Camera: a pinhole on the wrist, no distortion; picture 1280 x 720 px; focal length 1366.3 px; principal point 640.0 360.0 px. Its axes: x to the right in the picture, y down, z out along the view. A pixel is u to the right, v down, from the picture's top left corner.
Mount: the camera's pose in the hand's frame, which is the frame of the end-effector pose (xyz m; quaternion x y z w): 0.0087 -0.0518 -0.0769 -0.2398 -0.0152 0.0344 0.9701
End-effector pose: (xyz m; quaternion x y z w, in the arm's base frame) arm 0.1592 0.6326 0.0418 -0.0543 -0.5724 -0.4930 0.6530
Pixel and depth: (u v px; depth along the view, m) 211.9 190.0 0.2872
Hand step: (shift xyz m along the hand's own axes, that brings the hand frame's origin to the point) -0.0921 0.0433 0.1926
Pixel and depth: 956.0 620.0 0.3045
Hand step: 0.0615 0.1459 0.1663
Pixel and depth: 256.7 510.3 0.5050
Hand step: -0.1591 0.2212 0.3420
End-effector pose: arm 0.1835 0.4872 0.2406 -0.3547 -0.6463 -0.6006 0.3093
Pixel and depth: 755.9 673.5 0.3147
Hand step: 0.0166 0.1600 0.1681
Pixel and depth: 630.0 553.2 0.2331
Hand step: -0.0057 0.0854 0.1139
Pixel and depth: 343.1 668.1 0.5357
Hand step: -0.1392 0.2949 0.3391
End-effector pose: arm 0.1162 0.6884 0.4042 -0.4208 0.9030 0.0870 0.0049
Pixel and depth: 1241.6 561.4 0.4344
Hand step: 0.1756 0.2205 0.2800
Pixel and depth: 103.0 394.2 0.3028
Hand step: -0.1243 0.0866 0.1859
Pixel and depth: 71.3 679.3 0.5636
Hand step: -0.2590 0.3087 0.3572
